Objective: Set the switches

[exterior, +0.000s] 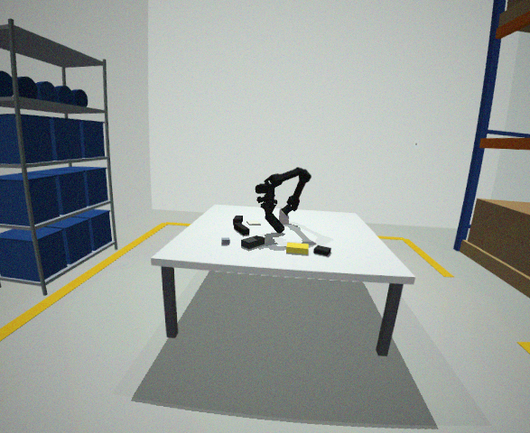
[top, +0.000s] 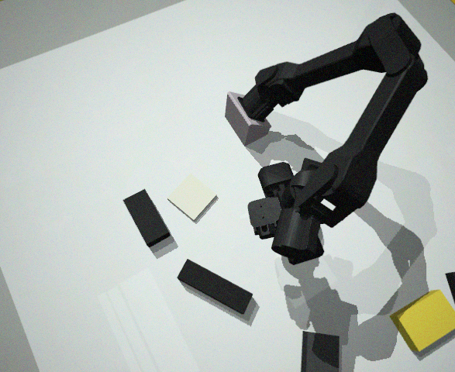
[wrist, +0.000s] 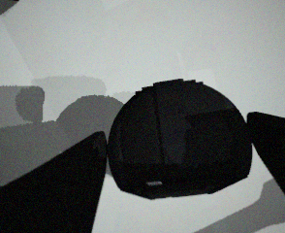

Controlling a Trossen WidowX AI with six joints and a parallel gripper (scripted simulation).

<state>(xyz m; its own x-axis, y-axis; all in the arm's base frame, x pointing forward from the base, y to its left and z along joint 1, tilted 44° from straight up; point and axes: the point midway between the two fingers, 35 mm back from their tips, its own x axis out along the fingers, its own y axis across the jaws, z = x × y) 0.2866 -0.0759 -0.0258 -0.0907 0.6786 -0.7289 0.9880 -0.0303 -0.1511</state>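
The long dark block lies 170 mm to the right of my gripper tip, 90 mm below it and 60 mm ahead of it. Also, from my gripper tip: yellow block: 300 mm ahead, 220 mm to the left, 90 mm below; cream tile: 160 mm behind, 130 mm to the right, 100 mm below.
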